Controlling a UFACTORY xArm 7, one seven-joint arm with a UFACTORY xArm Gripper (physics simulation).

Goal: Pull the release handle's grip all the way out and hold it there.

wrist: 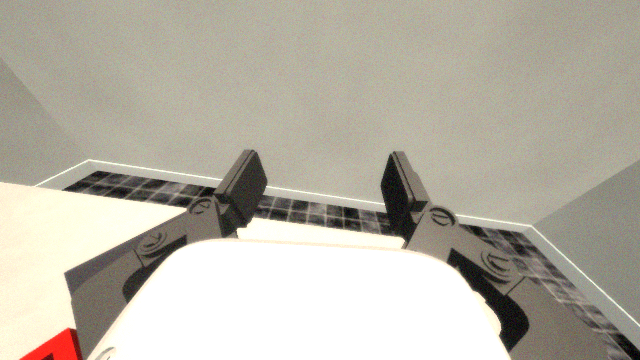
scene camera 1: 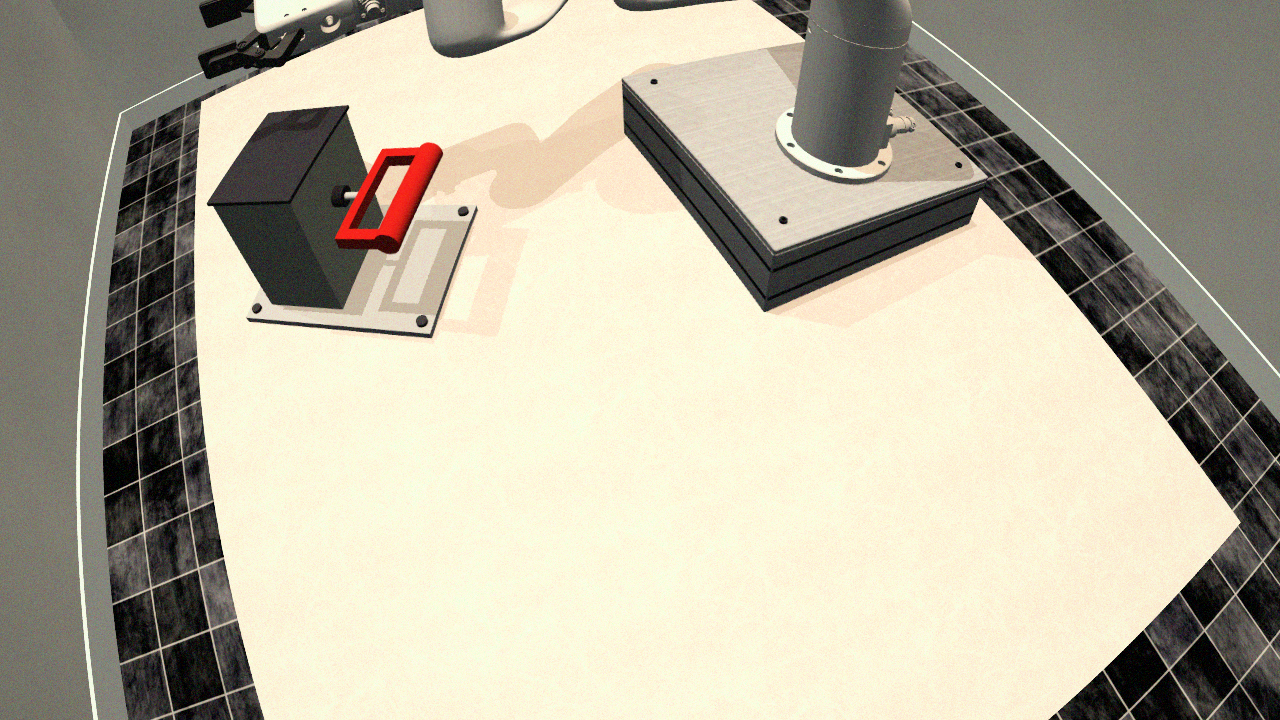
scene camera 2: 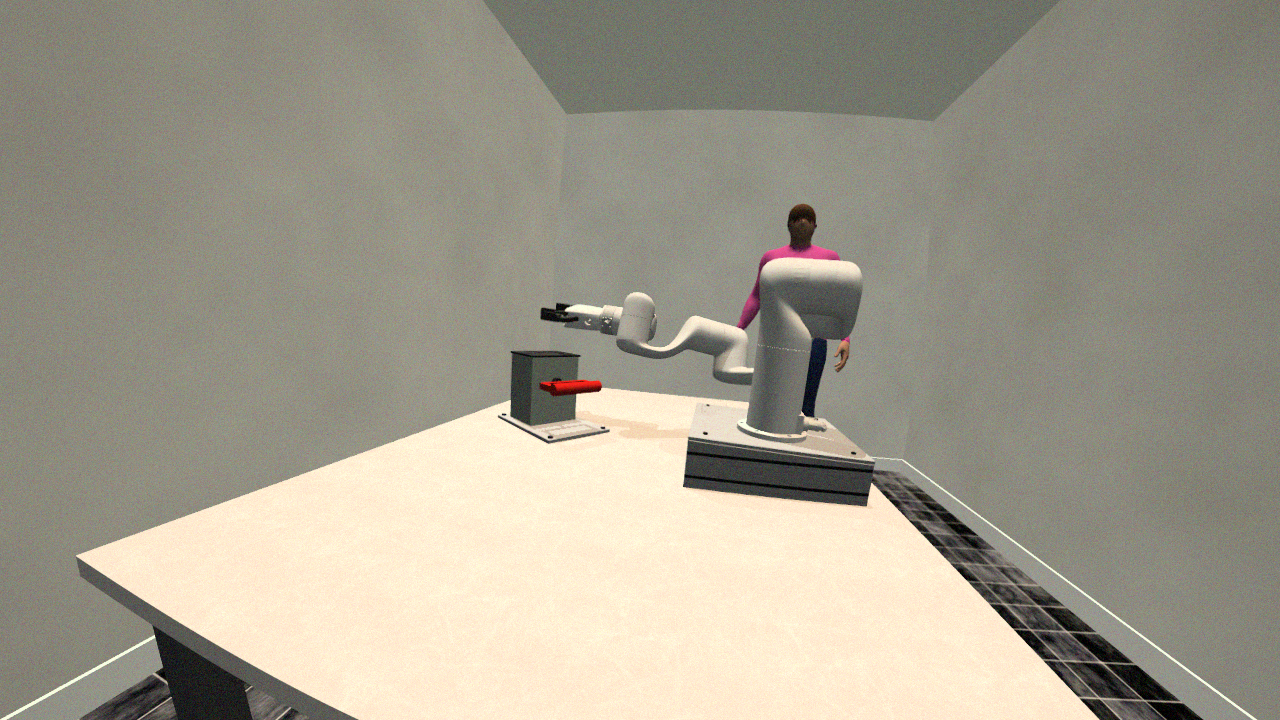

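Observation:
The release handle is a red rectangular loop with a thick round grip bar [scene camera 1: 416, 197] [scene camera 2: 577, 387]; a corner of the red loop [wrist: 61, 344] shows at the lower left of the wrist view. A short metal rod [scene camera 1: 350, 195] joins it to the dark collar on the side of a grey box [scene camera 1: 308, 223] [scene camera 2: 528, 389]. The box stands on a light base plate [scene camera 1: 349, 319] with dark bolts. My gripper [scene camera 1: 205, 37] [scene camera 2: 543, 313] [wrist: 322, 167] is open, its fingers wide apart and empty. It is level, higher than the box top, and apart from the handle, beyond the box in scene camera 1.
My arm stands on a thick metal pedestal [scene camera 1: 698, 152] [scene camera 2: 778, 474] on the pale table [scene camera 1: 626, 492] [scene camera 2: 537, 555]. The box is near the table's left edge. A person in a pink top [scene camera 2: 769, 268] stands behind the arm in scene camera 2.

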